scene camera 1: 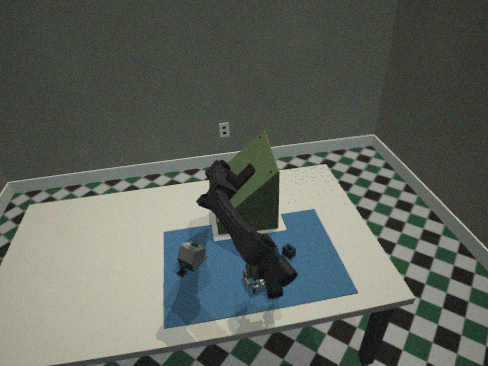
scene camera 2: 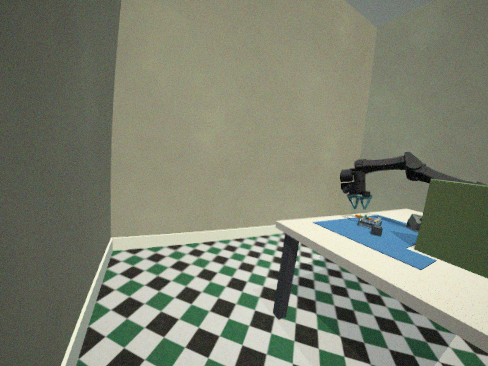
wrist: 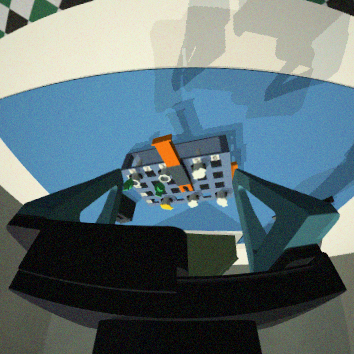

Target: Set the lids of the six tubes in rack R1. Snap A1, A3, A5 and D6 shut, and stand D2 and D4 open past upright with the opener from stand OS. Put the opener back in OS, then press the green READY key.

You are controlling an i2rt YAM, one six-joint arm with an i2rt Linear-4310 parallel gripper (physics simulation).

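Frame: origin at the arm's base, x up, y ahead, z left, level; metres.
Seen in the pictures: gripper, between the fingertips: (scene camera 2: 359, 209) (wrist: 177, 174); arm's base, origin of its link: (scene camera 1: 237, 185) (scene camera 2: 477, 220).
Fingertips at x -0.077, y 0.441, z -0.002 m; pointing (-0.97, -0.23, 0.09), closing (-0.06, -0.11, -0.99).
Note:
Pixels of each thing's top centre, then the offset from my fingertips to it. Level surfaces: height alone.
- Rack R1, centre of its top: (wrist: 181, 204) (scene camera 1: 263, 267) (scene camera 2: 371, 215) dx -0.013, dy -0.067, dz +0.003 m
- white lid, centre of its top: (wrist: 198, 174) dx -0.030, dy -0.034, dz -0.016 m
- yellow lid, centre of its top: (wrist: 165, 206) dx -0.030, dy -0.101, dz +0.030 m
- orange-and-grey bar, centre of its top: (wrist: 175, 170) dx -0.033, dy -0.030, dz +0.007 m
- dark block, centre of its top: (wrist: 117, 218) (scene camera 1: 289, 247) (scene camera 2: 377, 226) dx -0.032, dy -0.149, dz +0.125 m
- grey box, centre of its top: (scene camera 1: 190, 245) (scene camera 2: 420, 215) dx +0.012, dy -0.221, dz -0.227 m
- green key, centre of its top: (scene camera 1: 194, 243) dx +0.003, dy -0.236, dz -0.211 m
- blue mat, height of its surface: dx -0.072 m
Rack R1 (scene camera 1: 258, 286) (scene camera 2: 367, 223) (wrist: 226, 176) stands on the blue mat, with tubes in its back and front rows. In the wrist view, green lids (wrist: 128, 185) (wrist: 159, 188) stick out beside open tube mouths at the left. A white lid (wrist: 199, 172) is at the right of that row; a yellow lid (wrist: 166, 206) and two white lids (wrist: 193, 203) (wrist: 222, 201) are along the near edge. Their exact angles cannot be told. An orange-and-grey bar (wrist: 167, 151), seemingly the opener, spans the rack. My gripper (scene camera 2: 360, 207) (wrist: 177, 174) is open and empty above the rack.
A dark block (scene camera 1: 289, 251) (scene camera 2: 376, 230) (wrist: 125, 208) stands near the rack. A grey box (scene camera 1: 191, 256) (scene camera 2: 414, 222) with a green key (scene camera 1: 194, 244) stands on the blue mat (scene camera 1: 320, 255). A tall green wedge (scene camera 1: 262, 202) (scene camera 2: 455, 225) (wrist: 212, 254) rises behind the rack in scene camera 1.

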